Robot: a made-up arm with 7 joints.
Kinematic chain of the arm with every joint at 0, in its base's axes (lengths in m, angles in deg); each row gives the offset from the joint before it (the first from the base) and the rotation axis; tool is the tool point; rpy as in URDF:
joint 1: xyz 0 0 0.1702 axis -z
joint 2: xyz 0 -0.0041 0.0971 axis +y
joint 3: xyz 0 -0.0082 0.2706 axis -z
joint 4: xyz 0 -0.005 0.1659 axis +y
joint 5: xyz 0 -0.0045 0.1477 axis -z
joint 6: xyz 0 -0.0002 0.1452 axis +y
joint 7: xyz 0 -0.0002 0.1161 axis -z
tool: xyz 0 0 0 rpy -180 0 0
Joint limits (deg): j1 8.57..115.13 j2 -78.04..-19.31 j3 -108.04..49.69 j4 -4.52..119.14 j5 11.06..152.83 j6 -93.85..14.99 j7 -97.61..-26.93
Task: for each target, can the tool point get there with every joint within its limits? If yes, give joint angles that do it. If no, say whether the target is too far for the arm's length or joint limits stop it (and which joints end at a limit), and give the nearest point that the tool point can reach.
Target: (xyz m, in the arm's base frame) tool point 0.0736 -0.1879 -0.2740
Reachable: no: joint limits stop it (at a limit: joint 1, joint 2, joint 3, joint 4) | nearest point 0.2957 0.1139 0.1707 | short by 0.582 m
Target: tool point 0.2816 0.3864 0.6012
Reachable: yes | joints 75.06 -49.97 -72.37 92.89 67.52 -38.42 -84.03
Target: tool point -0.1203 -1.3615 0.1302
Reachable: no: too far | nearest point -0.0287 -0.3243 0.5572 | short by 1.125 m
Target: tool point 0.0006 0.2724 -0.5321
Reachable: no: joint limits stop it (at a limit: joint 2, joint 3, joint 4) | nearest point 0.0008 0.3661 0.1445 | short by 0.683 m
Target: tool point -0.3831 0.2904 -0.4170
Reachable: no: joint limits stop it (at a limit: joint 1, joint 2, joint 3) | nearest point -0.3185 0.2999 0.1473 | short by 0.568 m
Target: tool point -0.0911 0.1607 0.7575
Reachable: yes | joints 53.52 -64.57 7.81 97.50 98.42 -54.25 -34.84
